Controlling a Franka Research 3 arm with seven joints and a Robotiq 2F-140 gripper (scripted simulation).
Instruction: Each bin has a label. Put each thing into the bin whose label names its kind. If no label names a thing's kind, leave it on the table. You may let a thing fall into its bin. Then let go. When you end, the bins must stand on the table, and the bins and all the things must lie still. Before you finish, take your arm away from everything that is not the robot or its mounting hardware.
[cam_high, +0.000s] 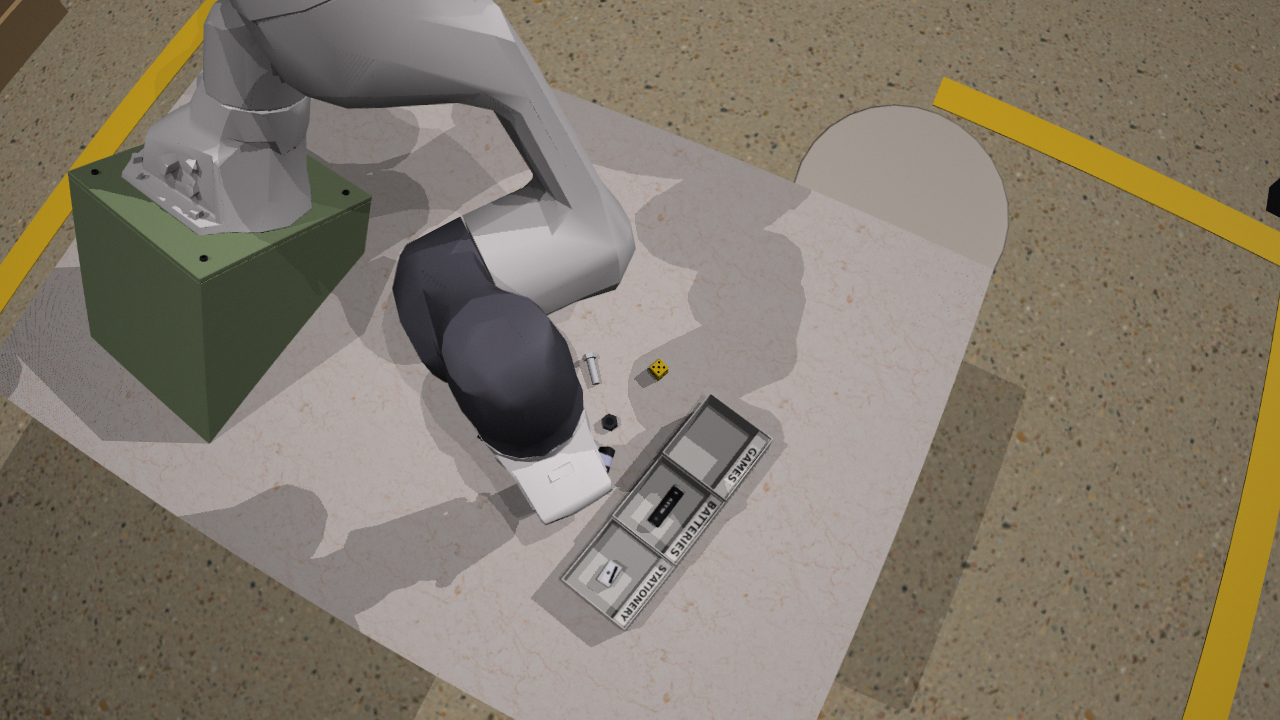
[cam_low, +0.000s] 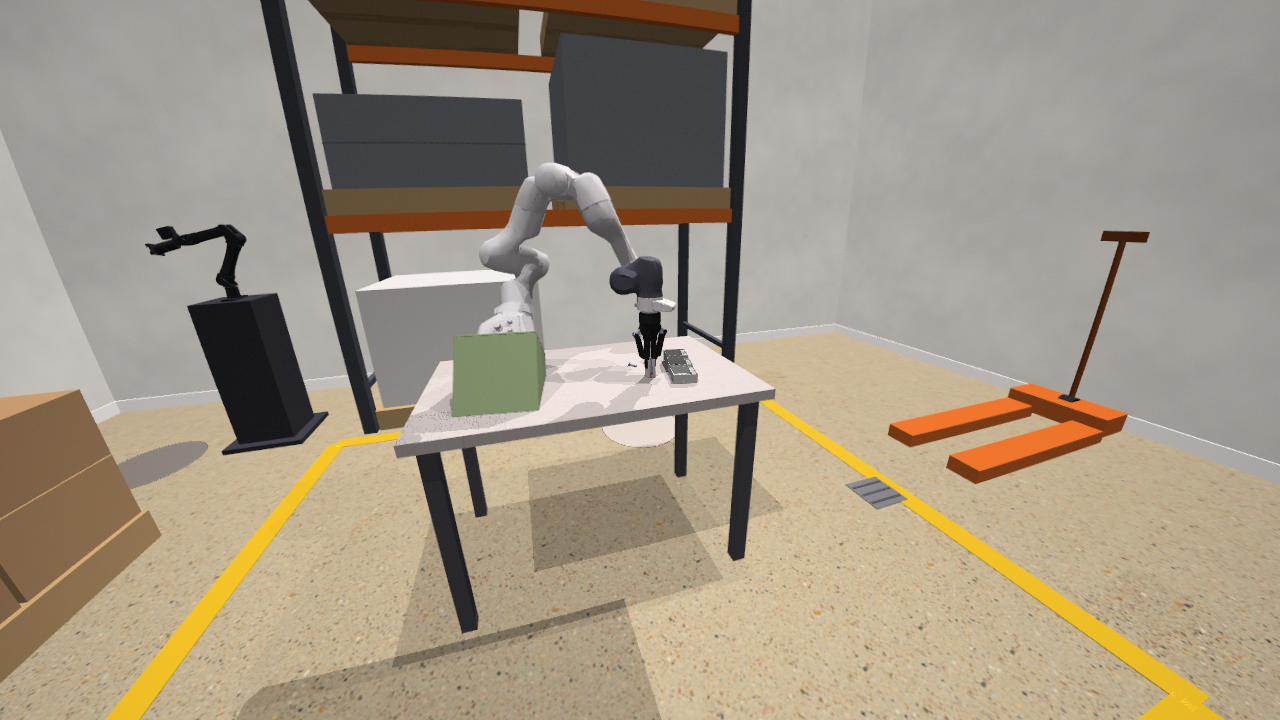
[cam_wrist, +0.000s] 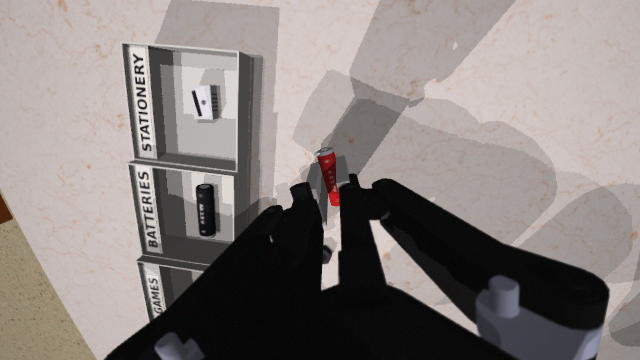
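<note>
My gripper is now 11 cm short of the black battery, 2 cm to the right of it and 2 cm above it. Round my hand: black nut: 2 cm ahead, 8 cm to the left, 3 cm below; then silver bolt: 3 cm behind, 13 cm to the left, 3 cm below; then red battery: 3 cm below.
</note>
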